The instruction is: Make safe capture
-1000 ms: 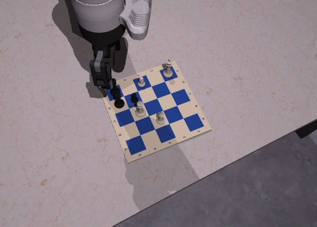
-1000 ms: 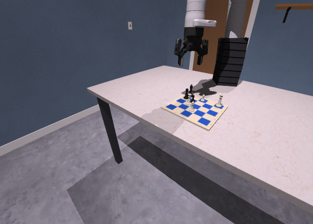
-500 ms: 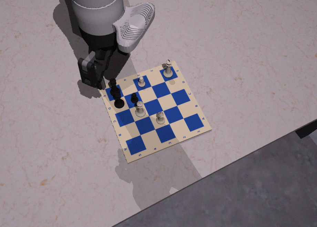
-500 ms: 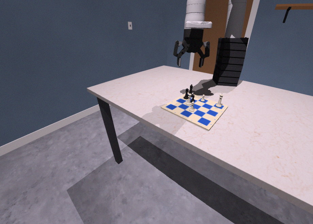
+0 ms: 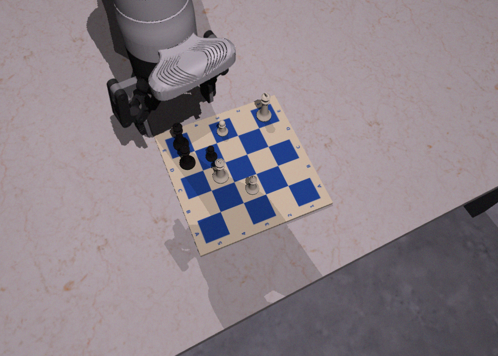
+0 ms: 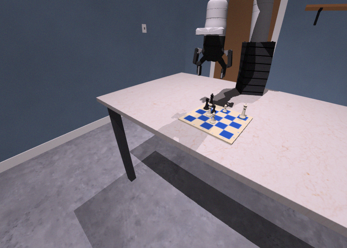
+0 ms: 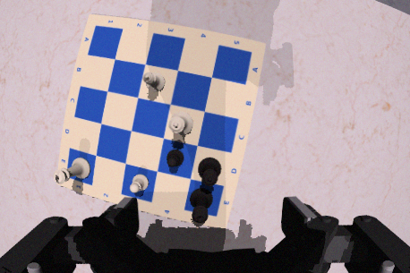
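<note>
Right now the tall black piece is 40 mm behind my hand and 120 mm below it. From my hand the other things lie so: chessboard (40 mm ahead, 70 mm to the left, 150 mm below); then white pawn (30 mm behind, 70 mm to the left, 130 mm below); then black pawn (10 mm ahead, 40 mm to the left, 130 mm below).
</note>
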